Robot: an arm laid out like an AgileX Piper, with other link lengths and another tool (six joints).
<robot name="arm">
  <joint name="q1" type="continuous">
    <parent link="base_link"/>
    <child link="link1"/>
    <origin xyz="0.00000 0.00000 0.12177" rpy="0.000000 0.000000 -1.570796"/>
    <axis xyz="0 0 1"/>
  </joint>
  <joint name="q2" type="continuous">
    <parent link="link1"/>
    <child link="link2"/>
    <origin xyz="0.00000 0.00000 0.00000" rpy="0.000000 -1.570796 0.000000"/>
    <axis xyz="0 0 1"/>
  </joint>
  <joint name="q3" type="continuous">
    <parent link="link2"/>
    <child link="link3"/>
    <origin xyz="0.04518 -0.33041 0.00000" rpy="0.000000 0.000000 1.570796"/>
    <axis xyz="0 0 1"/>
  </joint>
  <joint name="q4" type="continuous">
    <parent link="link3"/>
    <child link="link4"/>
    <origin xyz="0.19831 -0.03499 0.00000" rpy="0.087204 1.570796 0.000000"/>
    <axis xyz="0 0 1"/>
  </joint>
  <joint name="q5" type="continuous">
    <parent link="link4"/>
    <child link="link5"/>
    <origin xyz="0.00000 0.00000 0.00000" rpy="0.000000 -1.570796 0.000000"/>
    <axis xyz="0 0 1"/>
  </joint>
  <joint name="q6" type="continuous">
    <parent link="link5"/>
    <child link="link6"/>
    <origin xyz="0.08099 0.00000 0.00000" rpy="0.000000 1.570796 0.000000"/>
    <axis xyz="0 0 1"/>
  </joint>
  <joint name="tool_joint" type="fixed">
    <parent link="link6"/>
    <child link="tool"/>
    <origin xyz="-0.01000 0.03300 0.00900" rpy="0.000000 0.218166 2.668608"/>
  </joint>
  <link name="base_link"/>
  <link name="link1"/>
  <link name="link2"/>
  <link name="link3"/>
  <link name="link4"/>
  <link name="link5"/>
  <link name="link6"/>
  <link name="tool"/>
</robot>
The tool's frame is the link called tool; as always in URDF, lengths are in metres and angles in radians. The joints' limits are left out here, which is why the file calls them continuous.
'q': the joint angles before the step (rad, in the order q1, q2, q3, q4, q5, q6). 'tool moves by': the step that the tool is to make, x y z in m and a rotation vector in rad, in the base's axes. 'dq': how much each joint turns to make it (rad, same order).
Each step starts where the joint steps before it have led.
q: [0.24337, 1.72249, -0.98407, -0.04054, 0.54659, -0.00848]
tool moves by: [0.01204, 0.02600, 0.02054, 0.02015, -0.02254, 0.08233]
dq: [0.07376, 0.01501, -0.13867, 0.03107, 0.09605, -0.03005]
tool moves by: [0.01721, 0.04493, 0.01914, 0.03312, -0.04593, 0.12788]
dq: [0.11275, 0.05879, -0.19237, 0.02978, 0.07888, -0.03078]
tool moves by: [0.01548, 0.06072, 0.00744, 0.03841, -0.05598, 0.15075]
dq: [0.13231, 0.10592, -0.21234, 0.02086, 0.03956, -0.02754]
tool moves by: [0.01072, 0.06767, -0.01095, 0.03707, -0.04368, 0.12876]
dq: [0.12410, 0.14745, -0.21422, 0.00867, 0.00995, -0.00756]
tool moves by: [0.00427, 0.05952, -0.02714, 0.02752, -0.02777, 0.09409]
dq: [0.09473, 0.15546, -0.18056, 0.00243, -0.01394, -0.00069]
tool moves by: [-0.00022, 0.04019, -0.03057, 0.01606, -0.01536, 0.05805]
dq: [0.05911, 0.12323, -0.11931, 0.00050, -0.02615, -0.00048]
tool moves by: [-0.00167, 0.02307, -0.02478, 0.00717, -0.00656, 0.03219]
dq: [0.03318, 0.08166, -0.06591, 0.00032, -0.02548, -0.00050]
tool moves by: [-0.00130, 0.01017, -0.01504, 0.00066, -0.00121, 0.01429]
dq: [0.01487, 0.04152, -0.02422, -0.00001, -0.01859, -0.00048]
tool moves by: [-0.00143, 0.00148, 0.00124, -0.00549, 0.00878, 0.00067]
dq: [0.00355, 0.00444, -0.01812, 0.00000, 0.02334, 0.00512]
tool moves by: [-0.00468, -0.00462, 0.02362, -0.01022, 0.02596, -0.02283]
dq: [0.00013, -0.03331, -0.04012, -0.00849, 0.09660, 0.03609]
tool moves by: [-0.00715, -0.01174, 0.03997, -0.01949, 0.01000, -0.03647]
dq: [-0.00111, -0.06264, -0.05397, -0.03433, 0.13705, 0.05131]
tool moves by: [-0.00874, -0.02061, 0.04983, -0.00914, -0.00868, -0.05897]
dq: [-0.00812, -0.08648, -0.05246, -0.04489, 0.14115, 0.05722]
